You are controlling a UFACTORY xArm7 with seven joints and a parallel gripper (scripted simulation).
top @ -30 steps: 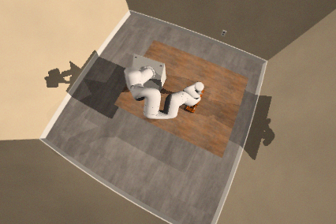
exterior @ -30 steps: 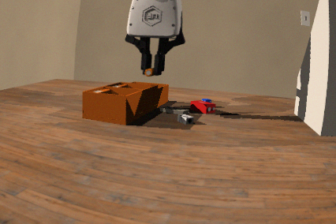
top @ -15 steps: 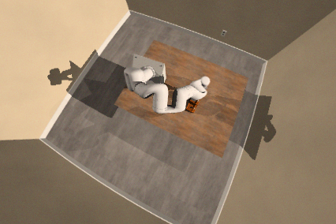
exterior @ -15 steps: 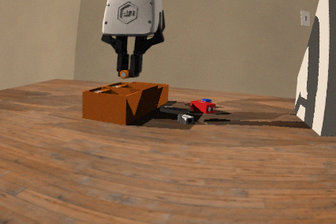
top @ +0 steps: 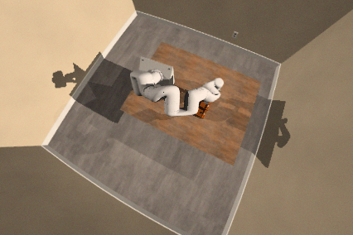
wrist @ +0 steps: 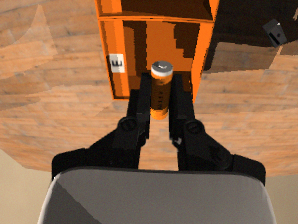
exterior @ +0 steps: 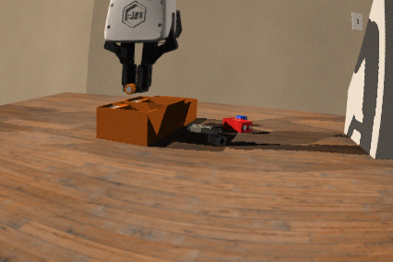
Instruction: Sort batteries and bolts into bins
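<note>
The red block is 150 mm behind my hand, 120 mm to the right of it and 80 mm below it. Also, from my hand: orange cylindrical battery 20 mm below; orange bin 90 mm to the right, 70 mm below, 10 mm behind; pale grey block 120 mm behind, 80 mm below, 10 mm to the right.
</note>
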